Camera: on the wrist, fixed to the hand. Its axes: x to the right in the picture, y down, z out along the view.
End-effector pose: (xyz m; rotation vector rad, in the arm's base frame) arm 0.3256 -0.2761 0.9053 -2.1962 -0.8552 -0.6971
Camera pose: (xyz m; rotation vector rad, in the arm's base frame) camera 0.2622 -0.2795 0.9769 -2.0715 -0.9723 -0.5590
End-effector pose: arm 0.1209 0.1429 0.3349 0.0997 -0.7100 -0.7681
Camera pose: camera 0.1191 0.0760 0.2665 0.2384 -0.8377 -0.7663
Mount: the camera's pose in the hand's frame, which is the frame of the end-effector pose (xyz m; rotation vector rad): 0.0060 -0.0723 -0.0624 0.1603 -0.0698 -0.0518
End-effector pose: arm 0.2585 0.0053 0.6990 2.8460 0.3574 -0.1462
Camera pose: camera 0.2499 0.0914 0.7399 2.9808 0.4227 -0.2964
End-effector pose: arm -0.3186 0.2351 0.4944 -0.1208 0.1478 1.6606
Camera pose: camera -0.2478 0.2371 0.4301 0.0542 0.2223 1.5927
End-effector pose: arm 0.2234 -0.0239 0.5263 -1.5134 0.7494 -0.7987
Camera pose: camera 0.1757 -0.0572 0.6023 -1.4136 0.5826 -0.8208
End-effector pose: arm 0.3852 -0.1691 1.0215 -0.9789 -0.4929 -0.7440
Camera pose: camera 0.3377 -0.2509 1.0358 -0.8470 -0.6311 -0.7070
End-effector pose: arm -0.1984 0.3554 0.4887 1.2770 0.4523 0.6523
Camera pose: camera -0.2201 0.3937 0.4037 1.4304 0.4861 0.5344
